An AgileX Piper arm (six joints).
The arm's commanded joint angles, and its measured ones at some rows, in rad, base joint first. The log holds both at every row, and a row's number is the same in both.
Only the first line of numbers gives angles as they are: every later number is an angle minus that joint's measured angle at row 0.
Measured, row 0:
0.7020, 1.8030, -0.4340, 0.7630, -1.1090, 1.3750
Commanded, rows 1 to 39:
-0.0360, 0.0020, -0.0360, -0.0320, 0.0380, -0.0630
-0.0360, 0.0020, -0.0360, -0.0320, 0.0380, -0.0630
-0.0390, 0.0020, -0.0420, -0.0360, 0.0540, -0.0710
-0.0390, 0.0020, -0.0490, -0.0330, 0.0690, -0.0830
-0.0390, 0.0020, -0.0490, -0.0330, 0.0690, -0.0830
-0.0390, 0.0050, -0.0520, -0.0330, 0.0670, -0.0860
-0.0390, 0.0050, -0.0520, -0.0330, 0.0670, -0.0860
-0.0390, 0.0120, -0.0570, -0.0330, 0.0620, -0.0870
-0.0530, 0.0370, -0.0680, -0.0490, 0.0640, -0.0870
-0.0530, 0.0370, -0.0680, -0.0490, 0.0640, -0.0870
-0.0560, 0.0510, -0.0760, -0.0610, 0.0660, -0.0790
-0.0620, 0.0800, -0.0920, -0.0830, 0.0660, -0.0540
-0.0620, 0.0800, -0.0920, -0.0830, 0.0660, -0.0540
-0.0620, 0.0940, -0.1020, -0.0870, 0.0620, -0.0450
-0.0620, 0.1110, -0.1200, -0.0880, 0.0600, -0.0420
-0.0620, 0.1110, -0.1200, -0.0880, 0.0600, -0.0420
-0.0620, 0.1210, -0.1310, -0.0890, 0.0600, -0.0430
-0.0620, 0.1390, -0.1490, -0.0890, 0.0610, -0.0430
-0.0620, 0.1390, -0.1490, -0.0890, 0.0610, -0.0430
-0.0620, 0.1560, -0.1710, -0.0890, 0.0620, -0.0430
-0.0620, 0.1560, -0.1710, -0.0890, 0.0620, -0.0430
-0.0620, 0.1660, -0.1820, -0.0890, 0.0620, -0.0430
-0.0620, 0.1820, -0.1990, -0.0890, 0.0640, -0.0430
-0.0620, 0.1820, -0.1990, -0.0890, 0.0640, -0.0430
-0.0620, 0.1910, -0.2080, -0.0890, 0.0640, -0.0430
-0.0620, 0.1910, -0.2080, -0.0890, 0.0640, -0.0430
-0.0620, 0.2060, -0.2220, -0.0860, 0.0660, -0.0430
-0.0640, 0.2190, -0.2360, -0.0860, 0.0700, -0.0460
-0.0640, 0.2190, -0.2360, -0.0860, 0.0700, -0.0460
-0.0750, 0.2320, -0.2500, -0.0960, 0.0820, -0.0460
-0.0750, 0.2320, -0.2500, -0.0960, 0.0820, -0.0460
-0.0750, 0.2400, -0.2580, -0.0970, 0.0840, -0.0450
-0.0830, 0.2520, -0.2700, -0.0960, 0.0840, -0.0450
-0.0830, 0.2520, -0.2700, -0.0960, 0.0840, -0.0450
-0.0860, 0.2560, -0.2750, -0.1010, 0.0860, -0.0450
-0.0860, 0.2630, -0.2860, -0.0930, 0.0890, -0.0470
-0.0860, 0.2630, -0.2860, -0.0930, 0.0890, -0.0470
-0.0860, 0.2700, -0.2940, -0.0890, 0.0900, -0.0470
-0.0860, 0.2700, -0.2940, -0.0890, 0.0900, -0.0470
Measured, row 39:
-0.0820, 0.2630, -0.2760, -0.0860, 0.0870, -0.0430
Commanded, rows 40 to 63:
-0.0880, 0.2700, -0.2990, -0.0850, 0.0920, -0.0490
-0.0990, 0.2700, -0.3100, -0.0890, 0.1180, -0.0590
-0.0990, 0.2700, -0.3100, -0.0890, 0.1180, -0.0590
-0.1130, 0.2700, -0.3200, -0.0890, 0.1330, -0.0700
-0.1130, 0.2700, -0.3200, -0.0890, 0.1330, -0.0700
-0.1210, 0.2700, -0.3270, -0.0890, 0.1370, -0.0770
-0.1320, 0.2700, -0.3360, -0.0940, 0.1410, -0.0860
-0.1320, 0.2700, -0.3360, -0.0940, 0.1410, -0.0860
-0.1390, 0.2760, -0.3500, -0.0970, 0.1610, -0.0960
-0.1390, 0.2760, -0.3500, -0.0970, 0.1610, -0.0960
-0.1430, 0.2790, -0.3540, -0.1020, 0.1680, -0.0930
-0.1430, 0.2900, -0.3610, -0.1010, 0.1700, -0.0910
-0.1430, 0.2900, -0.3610, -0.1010, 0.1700, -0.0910
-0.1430, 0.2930, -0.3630, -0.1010, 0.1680, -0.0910
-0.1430, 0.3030, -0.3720, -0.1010, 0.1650, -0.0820
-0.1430, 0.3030, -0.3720, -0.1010, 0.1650, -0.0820
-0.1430, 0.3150, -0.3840, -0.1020, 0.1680, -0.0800
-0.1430, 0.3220, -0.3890, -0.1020, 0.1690, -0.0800
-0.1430, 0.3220, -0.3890, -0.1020, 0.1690, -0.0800
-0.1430, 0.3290, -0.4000, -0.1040, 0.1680, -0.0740
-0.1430, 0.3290, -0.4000, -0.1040, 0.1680, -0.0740
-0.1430, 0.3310, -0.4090, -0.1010, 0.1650, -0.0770
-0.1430, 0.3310, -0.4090, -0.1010, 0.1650, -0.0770
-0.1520, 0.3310, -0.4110, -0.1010, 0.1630, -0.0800
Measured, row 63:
-0.1430, 0.3310, -0.3980, -0.0920, 0.1660, -0.0700
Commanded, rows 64 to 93:
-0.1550, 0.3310, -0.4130, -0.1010, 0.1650, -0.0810
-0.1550, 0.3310, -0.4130, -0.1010, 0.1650, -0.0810
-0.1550, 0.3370, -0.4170, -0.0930, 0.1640, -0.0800
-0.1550, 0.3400, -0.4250, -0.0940, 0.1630, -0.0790
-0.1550, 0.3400, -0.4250, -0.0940, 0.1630, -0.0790
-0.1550, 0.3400, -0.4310, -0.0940, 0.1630, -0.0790
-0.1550, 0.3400, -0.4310, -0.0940, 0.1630, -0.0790
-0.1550, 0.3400, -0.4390, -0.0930, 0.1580, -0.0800
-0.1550, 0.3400, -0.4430, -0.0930, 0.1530, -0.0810
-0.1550, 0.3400, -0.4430, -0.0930, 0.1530, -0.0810
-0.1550, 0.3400, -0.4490, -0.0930, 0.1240, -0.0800
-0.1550, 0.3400, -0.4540, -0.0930, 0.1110, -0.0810
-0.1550, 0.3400, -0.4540, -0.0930, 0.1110, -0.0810
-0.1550, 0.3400, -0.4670, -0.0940, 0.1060, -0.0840
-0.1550, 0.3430, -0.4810, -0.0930, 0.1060, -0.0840
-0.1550, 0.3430, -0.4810, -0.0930, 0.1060, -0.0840
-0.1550, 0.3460, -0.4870, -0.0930, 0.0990, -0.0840
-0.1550, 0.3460, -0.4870, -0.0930, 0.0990, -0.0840
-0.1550, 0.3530, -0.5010, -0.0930, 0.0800, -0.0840
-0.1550, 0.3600, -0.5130, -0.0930, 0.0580, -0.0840
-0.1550, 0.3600, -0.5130, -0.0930, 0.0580, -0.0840
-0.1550, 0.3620, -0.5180, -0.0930, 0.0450, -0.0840
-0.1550, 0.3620, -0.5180, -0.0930, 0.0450, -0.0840
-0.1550, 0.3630, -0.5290, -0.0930, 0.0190, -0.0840
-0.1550, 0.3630, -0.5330, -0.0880, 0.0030, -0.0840
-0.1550, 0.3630, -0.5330, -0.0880, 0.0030, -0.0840
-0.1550, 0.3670, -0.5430, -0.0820, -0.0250, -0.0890
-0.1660, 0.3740, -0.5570, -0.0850, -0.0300, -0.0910
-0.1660, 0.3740, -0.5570, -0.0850, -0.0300, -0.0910
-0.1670, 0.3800, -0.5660, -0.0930, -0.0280, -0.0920
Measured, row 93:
-0.1370, 0.3800, -0.4860, -0.0290, 0.1630, -0.0720
